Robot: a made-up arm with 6 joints.
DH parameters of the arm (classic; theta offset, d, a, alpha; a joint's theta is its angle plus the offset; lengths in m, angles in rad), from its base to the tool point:
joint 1: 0 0.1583 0 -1.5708
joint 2: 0.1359 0 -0.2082 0
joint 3: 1.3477 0 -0.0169 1.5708
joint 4: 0 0.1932 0 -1.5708
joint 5: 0 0 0.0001 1.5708
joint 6: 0 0.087 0 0
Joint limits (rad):
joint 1: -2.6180..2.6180
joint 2: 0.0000..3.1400
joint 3: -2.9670..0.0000
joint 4: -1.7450..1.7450
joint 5: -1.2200..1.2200
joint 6: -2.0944..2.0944
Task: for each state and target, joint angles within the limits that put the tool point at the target. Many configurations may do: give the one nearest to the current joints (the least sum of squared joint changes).
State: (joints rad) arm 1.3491 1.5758 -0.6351 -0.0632 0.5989 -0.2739
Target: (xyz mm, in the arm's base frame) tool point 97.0 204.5 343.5
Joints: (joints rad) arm 1.1455 1.2154 -1.1391 -0.1048 0.4517 -0.2739
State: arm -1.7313 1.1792 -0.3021 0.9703 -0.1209 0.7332
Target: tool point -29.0 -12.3 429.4
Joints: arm -1.8349 0.3022 -0.8112 0.9540 -0.3579 0.7332
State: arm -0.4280 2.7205 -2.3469 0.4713 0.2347 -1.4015
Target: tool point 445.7 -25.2 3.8
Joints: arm -0.0728 3.0534 -2.4100 0.4852 0.1794 -1.4015
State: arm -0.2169 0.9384 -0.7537 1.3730 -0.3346 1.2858
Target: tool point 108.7 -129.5 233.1
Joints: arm -0.6250 1.0425 -0.4223 1.4373 -0.5023 1.2858
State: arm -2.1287 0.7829 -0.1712 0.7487 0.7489 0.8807
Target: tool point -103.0 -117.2 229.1
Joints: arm -2.4676 0.9878 -0.5042 0.7266 0.4906 0.8807
